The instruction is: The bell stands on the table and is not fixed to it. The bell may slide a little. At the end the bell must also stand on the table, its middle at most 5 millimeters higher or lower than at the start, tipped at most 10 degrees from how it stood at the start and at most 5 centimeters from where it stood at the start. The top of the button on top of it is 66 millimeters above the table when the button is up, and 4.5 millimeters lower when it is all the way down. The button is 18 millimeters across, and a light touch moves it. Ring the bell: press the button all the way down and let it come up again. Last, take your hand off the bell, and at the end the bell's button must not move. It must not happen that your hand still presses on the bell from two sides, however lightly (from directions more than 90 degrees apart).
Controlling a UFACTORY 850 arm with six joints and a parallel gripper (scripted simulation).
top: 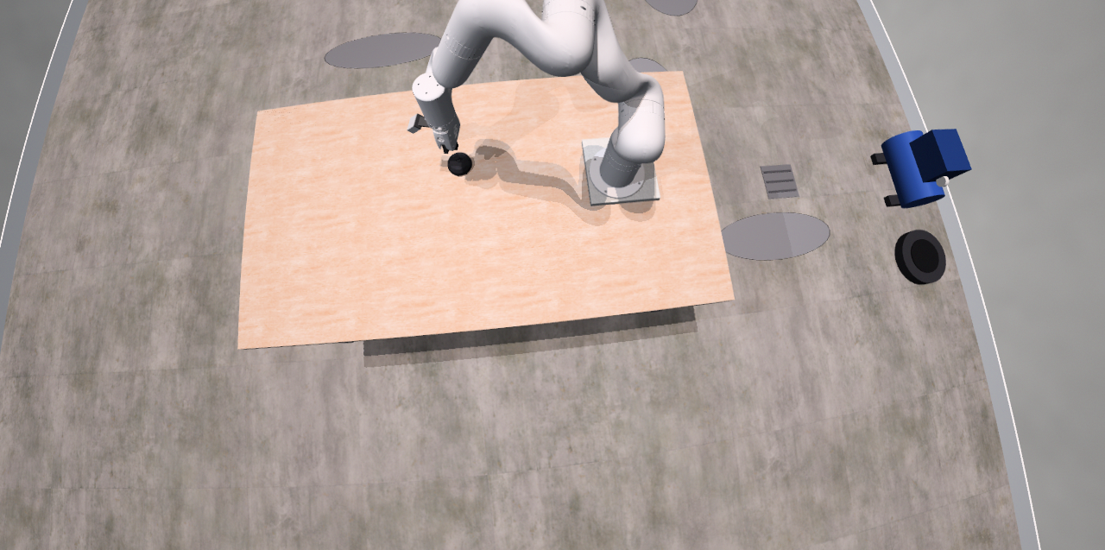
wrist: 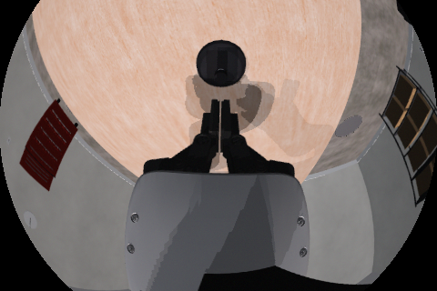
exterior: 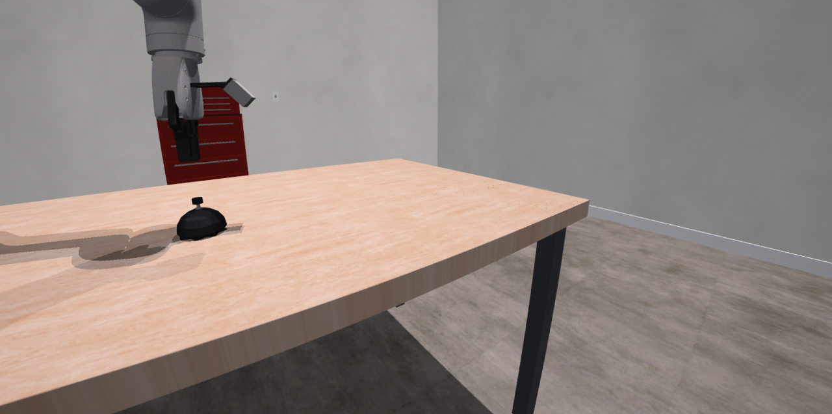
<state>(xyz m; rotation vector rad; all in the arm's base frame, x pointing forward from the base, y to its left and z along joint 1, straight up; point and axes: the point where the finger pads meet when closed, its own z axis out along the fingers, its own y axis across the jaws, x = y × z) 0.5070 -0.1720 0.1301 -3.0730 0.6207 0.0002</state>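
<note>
My hand is 10 cm above the bell button. From my hand the other things lie so: black dome bell 11 cm below.
</note>
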